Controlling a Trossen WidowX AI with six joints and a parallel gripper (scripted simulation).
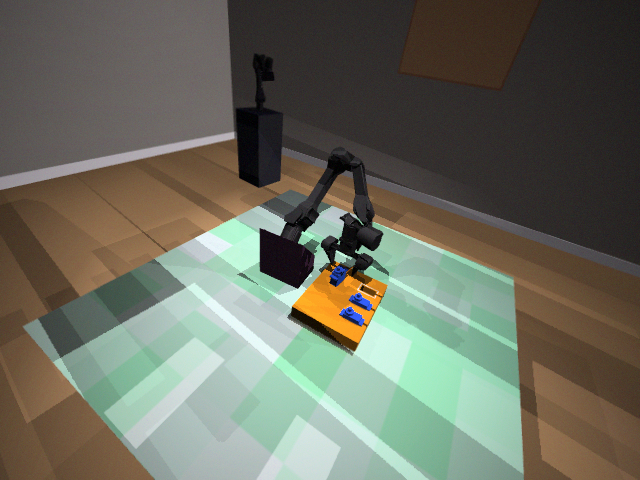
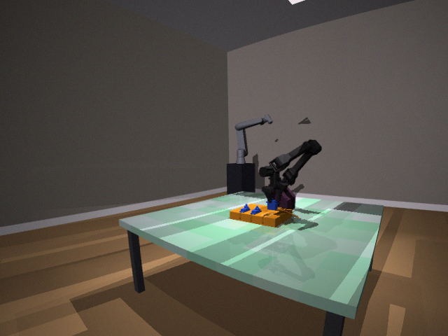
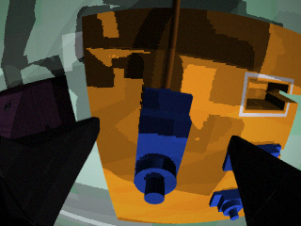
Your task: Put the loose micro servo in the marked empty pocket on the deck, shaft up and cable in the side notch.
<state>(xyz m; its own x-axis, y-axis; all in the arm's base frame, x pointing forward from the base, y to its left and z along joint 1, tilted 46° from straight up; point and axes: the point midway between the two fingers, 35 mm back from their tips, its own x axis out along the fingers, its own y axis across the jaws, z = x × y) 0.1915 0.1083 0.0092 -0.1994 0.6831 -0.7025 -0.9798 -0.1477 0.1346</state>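
Now: gripper tip 10 mm short of the orange deck, 60 mm to the left of it and 70 mm above it.
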